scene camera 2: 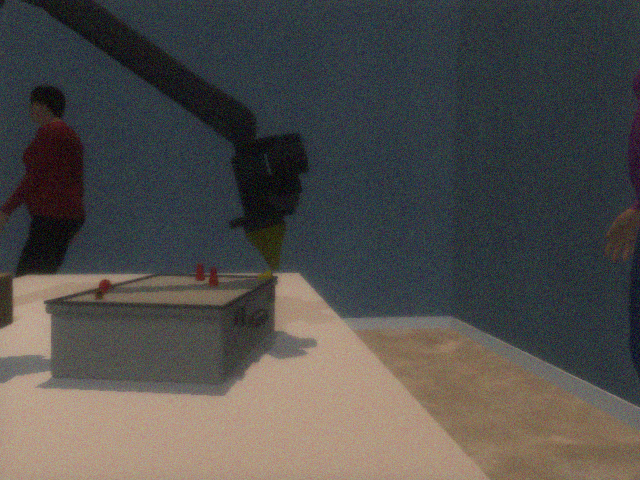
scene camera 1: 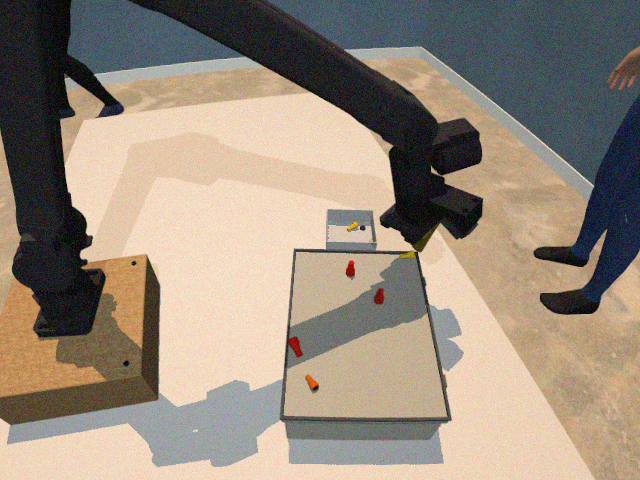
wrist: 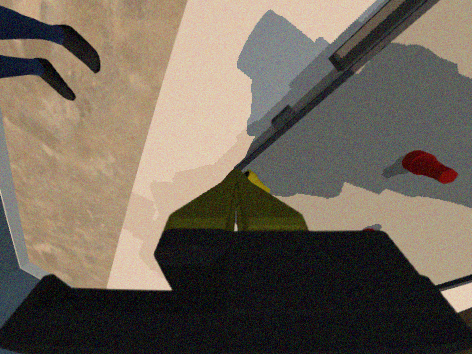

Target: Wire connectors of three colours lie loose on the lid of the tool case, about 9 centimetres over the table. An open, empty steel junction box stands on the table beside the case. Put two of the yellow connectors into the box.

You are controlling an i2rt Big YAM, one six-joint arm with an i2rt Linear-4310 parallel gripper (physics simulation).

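Places are measured from the arm's base along level axes (x ahead, y left, z up), in millimetres.
Where they show: gripper, between the fingertips: [scene camera 2: 275,269] [scene camera 1: 418,250] [wrist: 235,176]; arm's base, origin of its link: [scene camera 1: 73,304].
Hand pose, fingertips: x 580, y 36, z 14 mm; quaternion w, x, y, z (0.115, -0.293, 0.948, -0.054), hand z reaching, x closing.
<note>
Things, the pixels of their top centre, and the offset from my fingertips. "*": a spot on its surface instead.
- tool case lid, a spot on its surface: [scene camera 2: 170,296] [scene camera 1: 371,366] * dy -195, dx -128, dz -16 mm
- open steel junction box, centre of its top: [scene camera 1: 350,225] dy +150, dx -84, dz -68 mm
- orange connector, centre of its top: [scene camera 1: 311,379] [scene camera 2: 99,288] dy -208, dx -215, dz -4 mm
My gripper [scene camera 1: 418,250] [scene camera 2: 274,271] [wrist: 235,176] is shut with nothing between its yellow-green fingers. Its tips are at the far right corner of the tool case lid [scene camera 1: 372,372] [scene camera 2: 170,296]. A yellow connector [scene camera 1: 406,255] [scene camera 2: 265,276] [wrist: 259,182] lies on the lid at that corner, right beside the fingertips; the fingers partly hide it in the wrist view. Another yellow connector [scene camera 1: 352,226] lies inside the open steel junction box [scene camera 1: 349,215], which stands behind the case. The box does not show in the wrist view.
Red connectors [scene camera 1: 350,269] [scene camera 1: 379,296] [scene camera 1: 295,346] [wrist: 427,166] and an orange connector [scene camera 1: 311,382] [scene camera 2: 99,294] are on the lid. The arm's wooden base block [scene camera 1: 77,382] is left of the case. A person [scene camera 1: 610,222] stands at the right, another [scene camera 2: 54,175] at the back left.
</note>
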